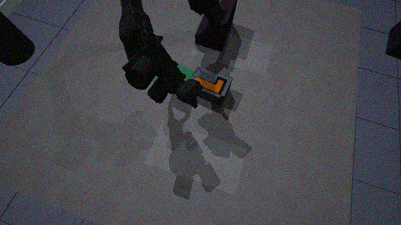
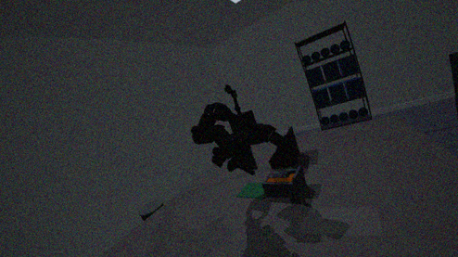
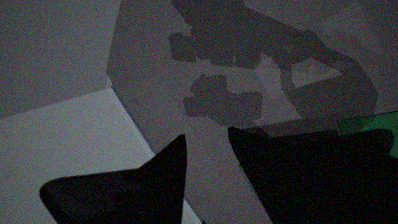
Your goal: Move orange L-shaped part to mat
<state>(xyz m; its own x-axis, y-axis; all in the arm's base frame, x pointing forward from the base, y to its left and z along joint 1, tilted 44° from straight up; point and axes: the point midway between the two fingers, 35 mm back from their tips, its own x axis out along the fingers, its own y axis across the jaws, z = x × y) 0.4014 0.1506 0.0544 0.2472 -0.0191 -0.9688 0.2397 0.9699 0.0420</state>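
Now: the orange L-shaped part 170 mm behind my gripper tip and 140 mm below it. Round my gripper tip: green mat 210 mm below, 170 mm to the right, 160 mm behind.
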